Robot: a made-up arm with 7 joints. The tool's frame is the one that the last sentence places.
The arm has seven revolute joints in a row. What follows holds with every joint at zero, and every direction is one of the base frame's.
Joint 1 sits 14.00 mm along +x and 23.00 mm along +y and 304.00 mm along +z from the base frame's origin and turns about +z.
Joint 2 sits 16.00 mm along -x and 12.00 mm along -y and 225.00 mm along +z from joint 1 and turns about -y.
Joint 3 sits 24.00 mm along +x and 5.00 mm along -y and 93.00 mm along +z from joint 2 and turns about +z.
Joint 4 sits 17.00 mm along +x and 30.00 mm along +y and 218.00 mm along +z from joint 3 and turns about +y.
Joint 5 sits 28.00 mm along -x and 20.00 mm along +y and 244.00 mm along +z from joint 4 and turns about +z.
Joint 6 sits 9.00 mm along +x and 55.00 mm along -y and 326.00 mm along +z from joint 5 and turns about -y.
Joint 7 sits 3.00 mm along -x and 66.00 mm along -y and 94.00 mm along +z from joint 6 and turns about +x.
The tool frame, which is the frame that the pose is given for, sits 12.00 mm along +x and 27.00 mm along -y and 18.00 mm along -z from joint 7; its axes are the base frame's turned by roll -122.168, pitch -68.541 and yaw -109.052 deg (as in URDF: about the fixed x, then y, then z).
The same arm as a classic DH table. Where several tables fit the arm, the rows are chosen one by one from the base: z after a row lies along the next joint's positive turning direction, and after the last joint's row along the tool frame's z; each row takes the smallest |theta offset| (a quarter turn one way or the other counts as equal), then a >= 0, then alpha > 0; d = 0 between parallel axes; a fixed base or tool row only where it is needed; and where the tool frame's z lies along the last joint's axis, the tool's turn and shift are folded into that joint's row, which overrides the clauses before.
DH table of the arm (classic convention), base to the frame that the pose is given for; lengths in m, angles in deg. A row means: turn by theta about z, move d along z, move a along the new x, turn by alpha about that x. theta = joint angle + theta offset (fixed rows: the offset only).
base (fixed): d 0.0000  theta0 58.67  a 0.0269  alpha 0.00
joint 1: d 0.5290  theta0 -58.67  a -0.0160  alpha 90.00
joint 2: d 0.0170  theta0 0.00  a 0.0240  alpha -90.00
joint 3: d 0.3110  theta0 0.00  a 0.0170  alpha -90.00
joint 4: d 0.0500  theta0 0.00  a -0.0280  alpha 90.00
joint 5: d 0.5700  theta0 0.00  a 0.0090  alpha 90.00
joint 6: d 0.1210  theta0 90.00  a 0.0940  alpha 90.00
joint 7: d -0.0164  theta0 14.66  a -0.0106  alpha -50.33
tool (fixed): d 0.0399  theta0 8.93  a 0.0000  alpha 0.00

